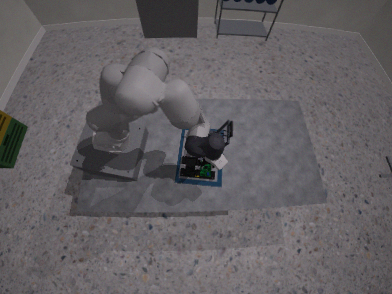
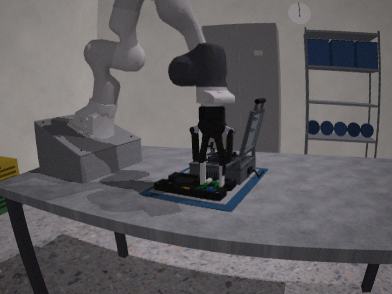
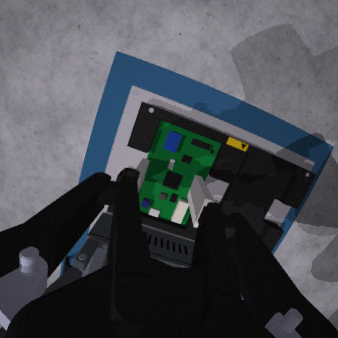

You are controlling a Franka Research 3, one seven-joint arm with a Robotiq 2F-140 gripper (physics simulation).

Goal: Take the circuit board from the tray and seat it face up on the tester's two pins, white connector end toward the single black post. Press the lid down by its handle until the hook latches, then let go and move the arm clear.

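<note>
The green circuit board [image 3: 174, 167] [image 1: 205, 170] [image 2: 207, 186] lies face up in the black tray [image 3: 268, 174] [image 2: 180, 180] [image 1: 189, 164]. Its white connector end points toward the tester [image 2: 240, 167] [image 3: 167, 241]. My gripper [image 3: 168, 177] [image 2: 212, 182] points straight down over the board. Its fingers are partly drawn in, with one white pad on each long side of the board, and I see no grip on it. The tester's lid [image 2: 253, 126] [image 1: 227, 128] stands tilted open behind the gripper, with its handle [image 2: 259, 101] at the top.
Tray and tester sit on a white plate on a blue mat [image 3: 110, 100] [image 2: 243, 192] on the grey table [image 2: 316, 205]. The robot's pedestal [image 2: 79, 151] stands at the left. A shelf rack [image 2: 305, 94] and a grey cabinet [image 2: 253, 63] stand behind.
</note>
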